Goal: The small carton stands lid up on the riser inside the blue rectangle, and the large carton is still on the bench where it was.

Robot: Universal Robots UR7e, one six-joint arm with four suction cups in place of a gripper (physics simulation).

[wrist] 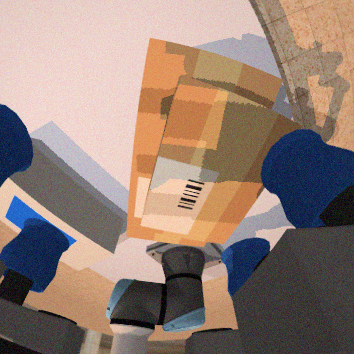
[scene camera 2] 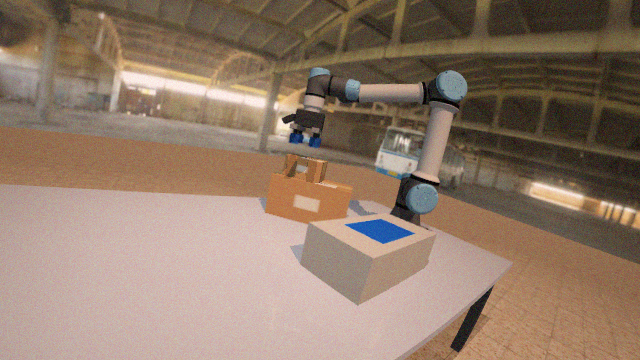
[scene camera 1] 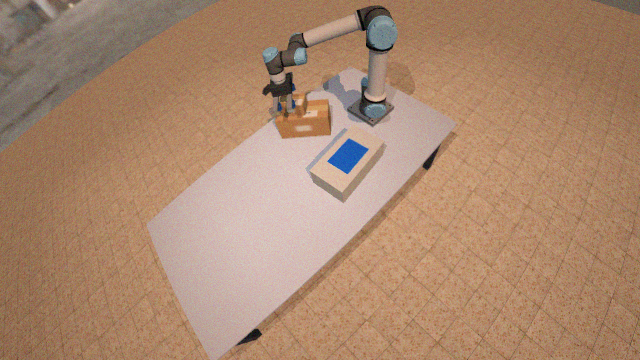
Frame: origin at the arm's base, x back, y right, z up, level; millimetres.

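Where they show: hand, tool point: (wrist: 142, 212) (scene camera 2: 305, 144) (scene camera 1: 286, 98); arm's base, link origin: (wrist: 182, 257).
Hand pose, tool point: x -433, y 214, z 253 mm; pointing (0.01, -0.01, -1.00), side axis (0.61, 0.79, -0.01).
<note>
Each offset is from my tool point to the top centre of the thing. Level surfaces: height alone.
The small carton @[dy +29, dx +41, dz -51 mm] (scene camera 1: 300, 102) (scene camera 2: 316, 170) (wrist: 240, 135) rests on top of the large carton @[dy -5, dx +69, dz -129 mm] (scene camera 1: 317, 126) (scene camera 2: 332, 202) (wrist: 150, 112). A barcode label shows on its upward face in the wrist view. The large carton stands on the bench @[dz -283 mm] (scene camera 1: 225, 225) (scene camera 2: 150, 275) (wrist: 75, 50), near its far long edge. The riser @[dy -408, dx +33, dz -163 mm] (scene camera 1: 324, 173) (scene camera 2: 335, 260) (wrist: 75, 200) is a beige block beside it, with the blue rectangle @[dy -408, dx +33, dz -163 mm] (scene camera 1: 348, 156) (scene camera 2: 381, 230) (wrist: 19, 210) bare on top. My gripper (scene camera 1: 286, 102) (scene camera 2: 305, 142) hangs above the small carton, its blue cups apart from it and holding nothing.
The arm's base plate (scene camera 1: 356, 111) is bolted to the bench behind the riser, close to the large carton. The arm arches above the bench from there to the cartons. A bus (scene camera 2: 392, 157) shows in the background.
</note>
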